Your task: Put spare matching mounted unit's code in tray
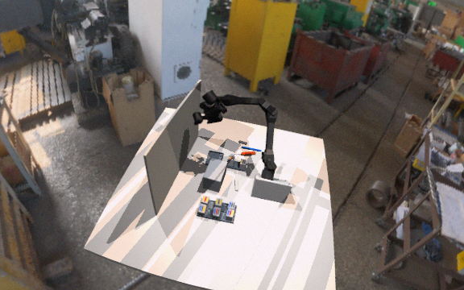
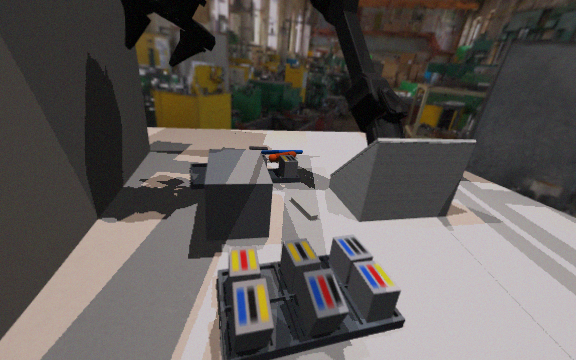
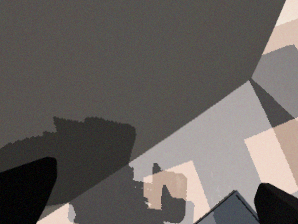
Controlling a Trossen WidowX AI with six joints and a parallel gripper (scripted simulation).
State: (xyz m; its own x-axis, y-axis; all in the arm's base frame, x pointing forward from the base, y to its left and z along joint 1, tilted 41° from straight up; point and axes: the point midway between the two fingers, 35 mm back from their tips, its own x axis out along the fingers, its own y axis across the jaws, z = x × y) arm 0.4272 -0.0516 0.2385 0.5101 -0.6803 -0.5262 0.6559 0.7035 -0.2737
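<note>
The grey block lies 290 mm behind my gripper tip, 210 mm below it and 40 mm to the left of it. From my gripper tip the other things lie so: dark tray (250 mm below, 110 mm behind, 20 mm to the left); then grey box (200 mm to the left, 200 mm below, 150 mm behind); then tall grey panel (180 mm to the left, 80 mm ahead, 20 mm below).
</note>
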